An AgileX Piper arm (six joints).
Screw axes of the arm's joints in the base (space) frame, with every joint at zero. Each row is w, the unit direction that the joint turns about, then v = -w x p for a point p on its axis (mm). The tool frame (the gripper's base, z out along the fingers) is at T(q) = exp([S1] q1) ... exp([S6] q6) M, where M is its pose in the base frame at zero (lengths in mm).
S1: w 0 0 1 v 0 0 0
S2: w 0 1 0 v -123 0 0
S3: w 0 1 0 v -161.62 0 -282.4
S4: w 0.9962 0 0.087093 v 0 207.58 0
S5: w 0 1 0 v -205.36 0 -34.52
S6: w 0.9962 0 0.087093 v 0 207.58 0
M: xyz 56.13 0 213.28 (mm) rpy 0 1.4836 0 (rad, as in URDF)
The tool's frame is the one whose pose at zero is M.
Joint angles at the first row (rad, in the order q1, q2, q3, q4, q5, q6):
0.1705, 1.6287, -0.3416, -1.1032, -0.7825, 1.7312
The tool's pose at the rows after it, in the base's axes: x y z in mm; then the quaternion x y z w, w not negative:
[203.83, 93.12, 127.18, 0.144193, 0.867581, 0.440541, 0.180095]
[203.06, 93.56, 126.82, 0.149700, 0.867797, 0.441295, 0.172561]
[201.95, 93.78, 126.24, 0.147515, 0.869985, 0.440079, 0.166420]
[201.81, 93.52, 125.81, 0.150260, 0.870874, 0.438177, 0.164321]
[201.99, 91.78, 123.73, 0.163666, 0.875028, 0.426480, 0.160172]
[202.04, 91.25, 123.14, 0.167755, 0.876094, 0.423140, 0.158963]
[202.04, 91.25, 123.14, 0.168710, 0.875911, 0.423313, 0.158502]
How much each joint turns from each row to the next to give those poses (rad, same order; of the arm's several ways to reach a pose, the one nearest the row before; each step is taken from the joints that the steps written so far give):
0.0005, 0.0000, 0.0001, 0.0021, 0.0022, 0.0125
0.0017, 0.0000, 0.0000, -0.0108, 0.0020, 0.0251
0.0000, 0.0000, 0.0000, -0.0196, 0.0023, 0.0145
0.0000, 0.0000, 0.0000, -0.0031, 0.0053, 0.0079
0.0004, 0.0000, -0.0001, 0.0000, 0.0306, 0.0222
0.0000, 0.0000, 0.0000, 0.0000, 0.0087, 0.0067
0.0000, 0.0000, 0.0000, 0.0000, 0.0000, 0.0022

